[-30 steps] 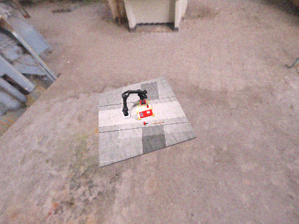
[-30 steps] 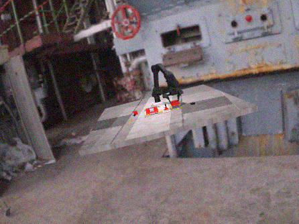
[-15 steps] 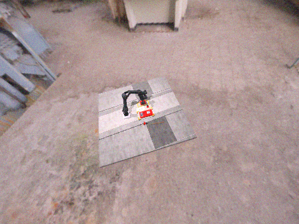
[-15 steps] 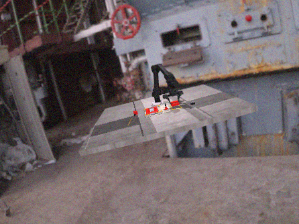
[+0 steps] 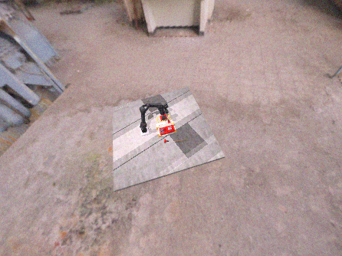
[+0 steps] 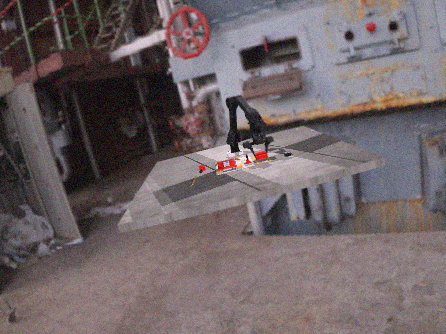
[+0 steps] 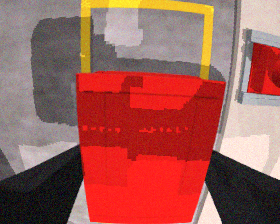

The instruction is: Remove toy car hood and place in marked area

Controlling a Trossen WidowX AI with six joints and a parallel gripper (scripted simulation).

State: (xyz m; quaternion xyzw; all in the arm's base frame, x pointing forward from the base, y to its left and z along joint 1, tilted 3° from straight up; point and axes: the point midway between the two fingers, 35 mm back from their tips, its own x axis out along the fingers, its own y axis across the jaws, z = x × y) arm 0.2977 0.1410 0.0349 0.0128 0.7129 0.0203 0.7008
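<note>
Now: gripper tip 10 mm below the red hood.
</note>
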